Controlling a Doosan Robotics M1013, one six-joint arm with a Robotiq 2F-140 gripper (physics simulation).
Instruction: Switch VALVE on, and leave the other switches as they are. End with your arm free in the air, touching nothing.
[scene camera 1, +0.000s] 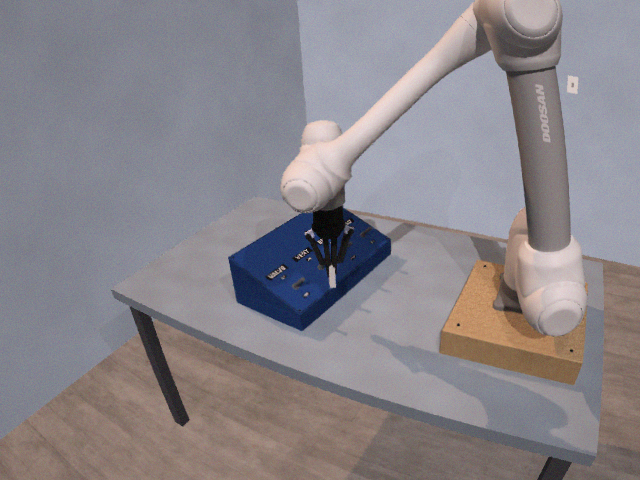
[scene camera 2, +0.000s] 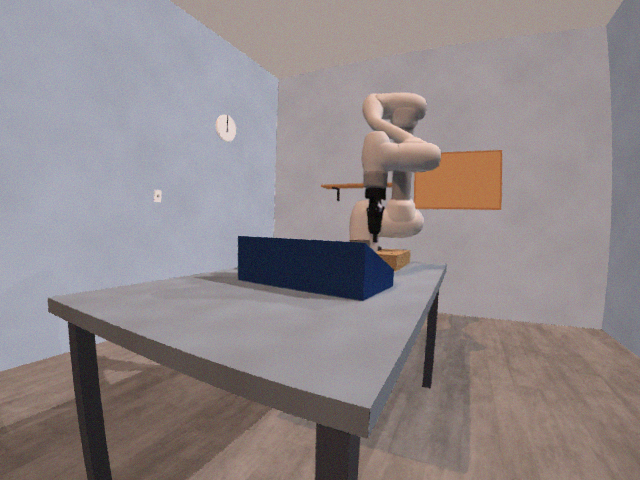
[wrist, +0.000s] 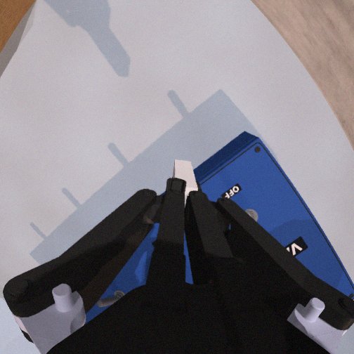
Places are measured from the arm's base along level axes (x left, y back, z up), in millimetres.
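Where they show: gripper, fingertip midpoint: (scene camera 1: 332, 284).
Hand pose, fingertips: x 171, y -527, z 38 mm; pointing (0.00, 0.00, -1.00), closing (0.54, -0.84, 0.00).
Each offset is from my fingertips to the top centre of the thing. Level surfaces: height alone.
The blue switch console (scene camera 1: 264, 299) (scene camera 2: 302, 264) (wrist: 280, 192) stands on the table with its sloped face toward the arm's base. The VALVE label @[dx -6, dy -180, dz +2 mm] (scene camera 1: 276, 272) (wrist: 296, 248) is at one end. Below it is the VALVE switch @[dx +9, dy -98, dz +11 mm] (scene camera 1: 298, 282) (wrist: 251, 215), partly hidden by a finger linkage in the wrist view, near the OFF mark (wrist: 231, 191). Its ON mark is hidden there, and its tilt is hard to read. My gripper (scene camera 1: 332, 279) (scene camera 2: 375, 238) (wrist: 180, 173) is shut and empty, pointing down beside the VALVE switch, over the console's low front edge, seemingly without contact.
The VENT label @[dx -124, dy -159, dz +2 mm] (scene camera 1: 301, 254) is beside VALVE, with its switch @[dx -109, dy -77, dz +11 mm] (scene camera 1: 320, 267) (wrist: 110, 300) close to my fingers. Further labels and switches continue toward the far end. The arm's wooden base block (scene camera 1: 496, 341) (scene camera 2: 395, 259) stands on the grey table @[dz -117 mm] (scene camera 1: 206, 315) (scene camera 2: 206, 330).
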